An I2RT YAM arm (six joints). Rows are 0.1 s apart.
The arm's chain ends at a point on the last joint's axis. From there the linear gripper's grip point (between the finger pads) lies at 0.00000 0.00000 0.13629 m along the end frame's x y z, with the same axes.
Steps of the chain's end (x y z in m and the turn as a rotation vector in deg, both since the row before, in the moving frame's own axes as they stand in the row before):
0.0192, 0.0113, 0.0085, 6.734, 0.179, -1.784
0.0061, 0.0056, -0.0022, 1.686, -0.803, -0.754
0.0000, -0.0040, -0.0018, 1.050, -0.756, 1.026
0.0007, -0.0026, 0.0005, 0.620, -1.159, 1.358
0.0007, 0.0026, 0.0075, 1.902, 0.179, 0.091
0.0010, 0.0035, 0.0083, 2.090, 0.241, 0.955
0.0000, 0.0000, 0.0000, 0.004, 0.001, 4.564
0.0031, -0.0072, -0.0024, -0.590, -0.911, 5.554
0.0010, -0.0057, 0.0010, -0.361, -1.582, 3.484
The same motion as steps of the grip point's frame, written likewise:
0.0194, -0.0047, 0.0076, 6.734, 0.179, -1.784
0.0042, 0.0016, -0.0023, 1.686, -0.803, -0.754
-0.0018, -0.0065, -0.0018, 1.050, -0.756, 1.026
-0.0020, -0.0041, 0.0005, 0.620, -1.159, 1.358
0.0011, -0.0019, 0.0074, 1.902, 0.179, 0.091
0.0016, -0.0015, 0.0082, 2.090, 0.241, 0.955
0.0000, 0.0000, 0.0000, 0.004, 0.001, 4.564
0.0009, -0.0059, -0.0024, -0.590, -0.911, 5.554
-0.0028, -0.0050, 0.0009, -0.361, -1.582, 3.484

